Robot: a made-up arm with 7 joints.
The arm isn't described. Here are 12 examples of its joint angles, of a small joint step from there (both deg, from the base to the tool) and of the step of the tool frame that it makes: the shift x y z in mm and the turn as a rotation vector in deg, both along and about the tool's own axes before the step.
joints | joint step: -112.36 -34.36 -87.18 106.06 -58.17 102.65 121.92 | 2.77 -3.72 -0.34 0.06 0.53 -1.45 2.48
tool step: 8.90 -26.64 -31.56 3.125 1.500 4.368
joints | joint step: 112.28 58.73 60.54 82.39 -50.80 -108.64 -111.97 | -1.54 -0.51 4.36 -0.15 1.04 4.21 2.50
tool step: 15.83 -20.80 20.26 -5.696 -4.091 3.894
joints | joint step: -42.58 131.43 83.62 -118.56 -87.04 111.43 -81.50 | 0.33 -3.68 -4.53 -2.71 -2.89 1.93 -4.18
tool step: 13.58 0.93 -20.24 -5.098 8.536 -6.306
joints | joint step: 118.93 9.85 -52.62 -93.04 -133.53 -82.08 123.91 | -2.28 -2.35 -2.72 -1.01 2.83 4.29 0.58
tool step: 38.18 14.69 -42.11 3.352 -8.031 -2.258
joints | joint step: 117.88 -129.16 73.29 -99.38 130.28 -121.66 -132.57 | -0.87 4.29 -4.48 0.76 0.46 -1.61 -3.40
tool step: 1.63 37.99 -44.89 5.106 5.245 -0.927
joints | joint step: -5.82 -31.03 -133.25 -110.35 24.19 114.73 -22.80 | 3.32 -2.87 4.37 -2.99 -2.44 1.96 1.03
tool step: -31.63 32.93 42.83 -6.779 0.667 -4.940
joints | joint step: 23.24 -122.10 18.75 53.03 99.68 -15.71 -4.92 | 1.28 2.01 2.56 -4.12 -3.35 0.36 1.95
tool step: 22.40 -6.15 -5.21 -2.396 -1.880 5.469
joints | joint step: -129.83 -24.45 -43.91 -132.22 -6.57 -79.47 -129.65 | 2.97 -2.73 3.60 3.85 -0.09 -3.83 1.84
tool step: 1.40 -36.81 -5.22 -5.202 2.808 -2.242
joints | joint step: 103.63 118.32 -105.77 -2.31 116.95 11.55 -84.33 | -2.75 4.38 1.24 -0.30 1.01 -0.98 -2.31
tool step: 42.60 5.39 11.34 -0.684 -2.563 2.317
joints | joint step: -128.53 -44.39 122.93 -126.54 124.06 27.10 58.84 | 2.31 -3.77 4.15 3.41 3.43 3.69 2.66
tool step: 24.29 41.67 -97.48 10.404 -1.546 3.393
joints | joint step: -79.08 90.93 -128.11 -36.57 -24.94 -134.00 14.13 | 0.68 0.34 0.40 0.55 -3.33 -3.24 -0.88
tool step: 8.54 -6.73 -16.62 2.233 -3.616 0.605
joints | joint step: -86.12 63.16 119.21 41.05 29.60 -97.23 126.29 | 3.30 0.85 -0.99 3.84 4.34 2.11 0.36
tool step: 42.70 5.50 26.91 8.173 0.626 -4.568
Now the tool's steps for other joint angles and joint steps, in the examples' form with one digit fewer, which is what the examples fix.
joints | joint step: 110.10 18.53 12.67 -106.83 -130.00 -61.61 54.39 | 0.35 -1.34 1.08 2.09 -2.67 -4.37 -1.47
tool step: 2.5 -7.5 0.5 -4.99 -3.75 -0.26
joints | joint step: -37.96 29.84 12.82 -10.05 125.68 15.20 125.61 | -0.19 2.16 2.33 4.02 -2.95 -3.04 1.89
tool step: -27.6 18.6 24.3 -2.98 7.88 -2.16
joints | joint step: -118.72 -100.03 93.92 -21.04 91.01 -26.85 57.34 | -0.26 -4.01 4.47 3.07 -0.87 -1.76 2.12
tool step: -44.1 -30.9 30.1 -3.02 3.23 5.40
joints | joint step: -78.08 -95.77 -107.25 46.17 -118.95 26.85 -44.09 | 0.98 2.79 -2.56 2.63 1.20 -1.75 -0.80
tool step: -8.6 26.5 -6.8 4.60 -0.08 -0.56
